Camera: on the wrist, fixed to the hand. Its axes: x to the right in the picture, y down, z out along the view.
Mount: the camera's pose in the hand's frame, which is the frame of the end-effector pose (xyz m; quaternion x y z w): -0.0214 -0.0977 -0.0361 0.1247 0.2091 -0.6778 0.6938
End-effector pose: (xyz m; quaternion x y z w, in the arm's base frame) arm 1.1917 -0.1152 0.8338 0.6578 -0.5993 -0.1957 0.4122
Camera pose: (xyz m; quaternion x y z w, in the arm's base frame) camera 1.2757 -0.0894 0.7739 0.9549 0.0918 -0.2029 0.1966
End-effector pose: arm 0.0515 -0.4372 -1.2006 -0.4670 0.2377 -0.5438 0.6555
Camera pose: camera -0.0324 -0.4273 -1.1360 -0.2897 -0.0824 -0.9489 0.0947
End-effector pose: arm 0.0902 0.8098 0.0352 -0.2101 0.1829 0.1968 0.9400
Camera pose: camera 0.1061 0.7052 0.0454 -0.1937 0.2056 -0.5673 0.7735
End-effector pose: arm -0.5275 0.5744 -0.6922 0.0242 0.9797 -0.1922 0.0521
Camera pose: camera -0.5162 0.4971 -0.6200 0.6005 -0.6830 0.2858 0.3020
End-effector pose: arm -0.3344 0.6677 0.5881 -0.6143 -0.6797 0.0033 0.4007
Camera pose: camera -0.3975 0.6082 0.6496 0.0838 -0.8038 -0.3130 0.4990
